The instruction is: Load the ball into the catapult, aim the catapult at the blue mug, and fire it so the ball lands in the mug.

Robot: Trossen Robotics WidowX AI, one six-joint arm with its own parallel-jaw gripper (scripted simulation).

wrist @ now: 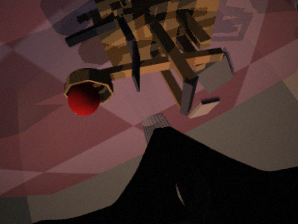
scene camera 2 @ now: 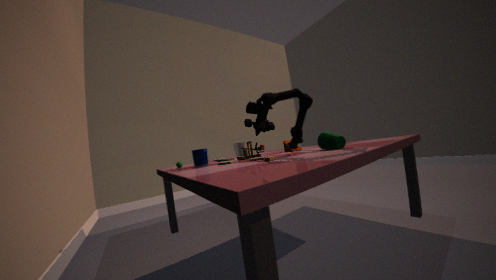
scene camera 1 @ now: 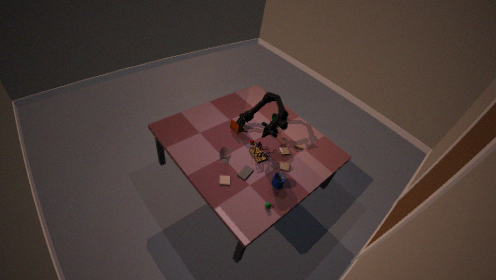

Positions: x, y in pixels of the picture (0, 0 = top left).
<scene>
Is the gripper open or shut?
Shut.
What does the gripper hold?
Nothing.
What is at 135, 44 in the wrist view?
A catapult.
</scene>
